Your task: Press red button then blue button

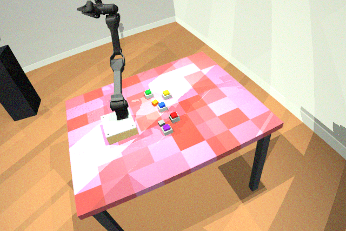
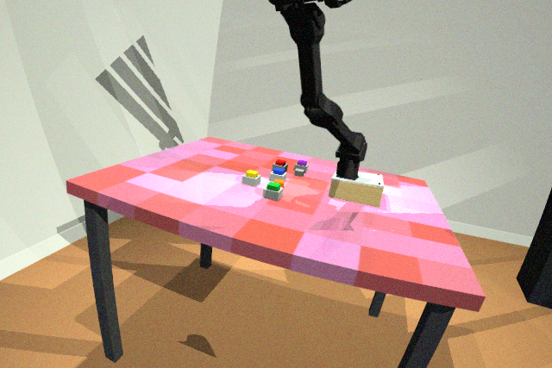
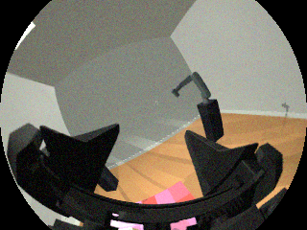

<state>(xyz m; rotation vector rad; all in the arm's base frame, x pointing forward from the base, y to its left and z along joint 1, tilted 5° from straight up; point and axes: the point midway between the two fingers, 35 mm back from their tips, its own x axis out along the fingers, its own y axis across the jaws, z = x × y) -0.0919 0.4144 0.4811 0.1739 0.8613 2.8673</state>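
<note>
Right now my gripper tip is 540 mm above the red button, 480 mm to the left of it and 370 mm short of it. The rest, counted from my gripper tip: small orange block (560 mm below, 310 mm to the right, 290 mm ahead); then green button (540 mm below, 270 mm ahead, 210 mm to the right); then yellow button (540 mm below, 370 mm ahead, 270 mm to the right).
</note>
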